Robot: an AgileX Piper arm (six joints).
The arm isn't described. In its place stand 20 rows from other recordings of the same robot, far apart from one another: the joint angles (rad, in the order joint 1, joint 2, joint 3, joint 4, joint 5, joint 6), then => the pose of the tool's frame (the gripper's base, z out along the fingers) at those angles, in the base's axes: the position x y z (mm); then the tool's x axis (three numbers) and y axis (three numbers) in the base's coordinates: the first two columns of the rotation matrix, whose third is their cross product.
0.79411, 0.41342, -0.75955, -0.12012, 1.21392, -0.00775 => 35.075, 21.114, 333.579, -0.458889, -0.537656, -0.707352, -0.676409, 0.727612, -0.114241
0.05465, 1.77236, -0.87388, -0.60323, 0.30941, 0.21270 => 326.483, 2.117, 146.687, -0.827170, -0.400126, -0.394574, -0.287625, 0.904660, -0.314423
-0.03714, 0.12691, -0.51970, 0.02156, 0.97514, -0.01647 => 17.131, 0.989, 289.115, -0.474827, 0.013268, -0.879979, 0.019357, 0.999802, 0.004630
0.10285, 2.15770, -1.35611, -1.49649, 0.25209, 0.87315 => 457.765, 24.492, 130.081, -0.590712, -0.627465, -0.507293, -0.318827, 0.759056, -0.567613
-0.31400, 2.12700, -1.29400, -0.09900, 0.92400, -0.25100 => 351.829, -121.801, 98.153, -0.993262, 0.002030, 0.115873, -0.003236, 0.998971, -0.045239
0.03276, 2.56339, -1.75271, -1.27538, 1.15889, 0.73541 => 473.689, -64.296, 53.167, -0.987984, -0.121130, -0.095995, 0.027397, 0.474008, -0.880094
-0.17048, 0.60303, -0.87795, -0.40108, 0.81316, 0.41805 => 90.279, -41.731, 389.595, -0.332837, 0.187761, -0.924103, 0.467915, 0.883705, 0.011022
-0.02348, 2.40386, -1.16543, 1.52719, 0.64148, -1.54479 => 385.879, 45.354, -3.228, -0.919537, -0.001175, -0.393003, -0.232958, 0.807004, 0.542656
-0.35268, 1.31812, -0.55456, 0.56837, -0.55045, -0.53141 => 236.740, -114.438, 249.011, -0.204875, 0.041745, -0.977898, 0.584016, 0.806968, -0.087906
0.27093, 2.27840, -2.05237, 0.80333, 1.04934, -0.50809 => 468.109, 188.958, 239.044, -0.803299, -0.248632, -0.541196, -0.550175, 0.657771, 0.514437
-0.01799, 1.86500, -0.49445, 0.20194, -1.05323, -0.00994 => 297.746, -21.221, 126.629, -0.218705, 0.093442, -0.971307, 0.207770, 0.977038, 0.047211
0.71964, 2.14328, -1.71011, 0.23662, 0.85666, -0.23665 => 336.963, 316.760, 192.007, -0.639738, -0.665279, -0.384890, -0.751908, 0.645501, 0.134028
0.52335, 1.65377, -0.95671, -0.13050, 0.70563, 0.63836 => 266.538, 144.931, 187.995, -0.964446, 0.033769, -0.262115, 0.018183, 0.997932, 0.061660
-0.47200, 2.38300, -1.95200, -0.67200, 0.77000, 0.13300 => 445.049, -271.470, 156.721, -0.924771, 0.091225, -0.369428, 0.294148, 0.787275, -0.541919
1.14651, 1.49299, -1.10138, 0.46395, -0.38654, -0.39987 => 158.884, 314.439, 357.372, -0.009901, 0.059761, -0.998164, -0.829039, 0.557640, 0.041610
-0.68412, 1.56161, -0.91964, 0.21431, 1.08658, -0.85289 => 208.676, -148.073, 203.143, -0.995005, -0.054189, -0.083834, -0.068520, 0.981491, 0.178828
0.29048, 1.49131, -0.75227, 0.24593, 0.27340, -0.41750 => 270.336, 87.057, 200.837, -0.690283, -0.393172, -0.607392, -0.455289, 0.888472, -0.057696
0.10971, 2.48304, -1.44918, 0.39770, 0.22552, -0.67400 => 444.409, 56.881, -8.284, -0.832064, -0.373811, -0.409798, -0.394019, 0.918330, -0.037659
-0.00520, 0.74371, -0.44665, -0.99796, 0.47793, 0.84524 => 142.255, -35.914, 272.857, -0.496459, -0.087064, -0.863683, 0.300160, 0.916366, -0.264911
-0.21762, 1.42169, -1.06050, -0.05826, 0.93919, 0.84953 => 268.049, -63.651, 276.201, -0.458384, 0.845914, -0.272607, 0.824413, 0.519286, 0.225134
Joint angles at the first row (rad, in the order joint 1, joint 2, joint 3, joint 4, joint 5, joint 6):
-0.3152, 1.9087, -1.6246, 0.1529, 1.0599, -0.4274
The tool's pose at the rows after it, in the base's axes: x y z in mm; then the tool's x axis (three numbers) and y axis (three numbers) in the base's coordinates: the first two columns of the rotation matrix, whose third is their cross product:
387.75, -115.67, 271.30, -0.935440, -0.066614, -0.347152, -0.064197, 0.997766, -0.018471
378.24, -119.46, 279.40, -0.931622, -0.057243, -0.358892, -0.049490, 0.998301, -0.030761
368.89, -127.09, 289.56, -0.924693, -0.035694, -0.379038, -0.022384, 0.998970, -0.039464
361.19, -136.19, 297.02, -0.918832, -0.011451, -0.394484, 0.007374, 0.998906, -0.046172
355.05, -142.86, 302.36, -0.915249, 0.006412, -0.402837, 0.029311, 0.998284, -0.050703
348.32, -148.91, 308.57, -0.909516, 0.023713, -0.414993, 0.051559, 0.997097, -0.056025
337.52, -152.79, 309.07, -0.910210, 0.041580, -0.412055, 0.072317, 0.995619, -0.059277
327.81, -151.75, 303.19, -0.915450, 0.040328, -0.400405, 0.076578, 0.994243, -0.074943
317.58, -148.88, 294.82, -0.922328, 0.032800, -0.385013, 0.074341, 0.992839, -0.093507
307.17, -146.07, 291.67, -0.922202, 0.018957, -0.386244, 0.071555, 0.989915, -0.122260
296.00, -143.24, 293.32, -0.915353, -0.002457, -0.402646, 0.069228, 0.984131, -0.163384
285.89, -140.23, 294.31, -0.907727, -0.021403, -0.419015, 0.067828, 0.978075, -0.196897
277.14, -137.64, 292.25, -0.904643, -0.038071, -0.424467, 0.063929, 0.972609, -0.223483
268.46, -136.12, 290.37, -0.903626, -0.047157, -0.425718, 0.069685, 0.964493, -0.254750
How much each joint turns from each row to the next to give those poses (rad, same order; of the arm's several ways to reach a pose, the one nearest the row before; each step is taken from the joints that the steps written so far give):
0.0000, -0.0240, 0.0063, -0.0234, -0.0021, 0.0000
-0.0151, -0.0372, 0.0243, -0.0067, -0.0034, 0.0000
-0.0263, -0.0337, 0.0110, 0.0000, -0.0008, 0.0000
-0.0291, -0.0222, 0.0040, 0.0000, 0.0000, 0.0000
-0.0220, -0.0158, 0.0022, -0.0009, 0.0035, 0.0000
-0.0217, -0.0192, 0.0036, 0.0000, 0.0011, 0.0000
-0.0207, -0.0300, 0.0379, -0.0042, -0.0062, 0.0000
-0.0047, -0.0310, 0.0625, -0.0189, -0.0260, 0.0000
0.0000, -0.0328, 0.0734, -0.0231, -0.0327, 0.0000
0.0000, -0.0398, 0.0631, -0.0257, -0.0366, -0.0003
0.0000, -0.0494, 0.0569, -0.0312, -0.0421, 0.0000
0.0000, -0.0452, 0.0524, -0.0243, -0.0393, 0.0000
0.0000, -0.0352, 0.0497, -0.0225, -0.0330, 0.0000
0.0000, -0.0327, 0.0453, -0.0378, -0.0288, 0.0175

